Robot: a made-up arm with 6 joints. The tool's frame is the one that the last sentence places.
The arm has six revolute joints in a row. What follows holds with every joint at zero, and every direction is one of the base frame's.
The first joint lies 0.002 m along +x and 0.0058 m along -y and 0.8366 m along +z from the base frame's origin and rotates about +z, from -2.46 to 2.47 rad.
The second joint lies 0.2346 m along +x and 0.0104 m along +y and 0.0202 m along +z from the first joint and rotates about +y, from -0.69 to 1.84 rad.
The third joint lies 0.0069 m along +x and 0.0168 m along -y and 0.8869 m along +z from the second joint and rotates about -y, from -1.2 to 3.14 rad.
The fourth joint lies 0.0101 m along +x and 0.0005 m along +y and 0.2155 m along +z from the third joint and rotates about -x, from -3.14 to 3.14 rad.
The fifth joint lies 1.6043 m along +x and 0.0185 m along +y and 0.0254 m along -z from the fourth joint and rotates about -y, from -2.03 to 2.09 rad.
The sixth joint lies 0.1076 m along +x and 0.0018 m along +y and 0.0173 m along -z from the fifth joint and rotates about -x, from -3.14 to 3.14 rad.
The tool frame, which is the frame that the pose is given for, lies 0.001 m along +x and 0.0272 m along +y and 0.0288 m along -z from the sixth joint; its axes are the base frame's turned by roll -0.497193, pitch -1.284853 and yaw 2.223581 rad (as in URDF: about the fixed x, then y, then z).
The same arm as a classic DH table. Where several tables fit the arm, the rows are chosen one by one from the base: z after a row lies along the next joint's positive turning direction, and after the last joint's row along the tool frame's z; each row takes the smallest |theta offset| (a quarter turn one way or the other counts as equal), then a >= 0, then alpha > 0; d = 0 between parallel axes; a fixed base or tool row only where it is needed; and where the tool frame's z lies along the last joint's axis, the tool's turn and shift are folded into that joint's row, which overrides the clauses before.
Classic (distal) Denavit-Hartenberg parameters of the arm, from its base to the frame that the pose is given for. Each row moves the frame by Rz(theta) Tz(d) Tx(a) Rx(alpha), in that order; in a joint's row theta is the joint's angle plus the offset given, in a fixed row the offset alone. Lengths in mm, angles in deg.
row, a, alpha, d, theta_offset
base (fixed), 6.1, 0, 0, -70.97
joint 1, 234.6, -90, 856.8, 70.97
joint 2, 886.9, 180, 0, -89.55
joint 3, 215.5, -90, 5.9, 0.45
joint 4, -25.4, 90, -1614.4, 0
joint 5, -17.3, -90, -20.3, 0
joint 6, -21.1, 97.66, -113.1, 14.49
tool (fixed), 0, 0, -33.8, 9.95
Joint limits (deg, base to tool): -140.95..141.52 -39.53..105.42 -68.75..179.91 -179.91..179.91 -116.31..119.75 -179.91..179.91

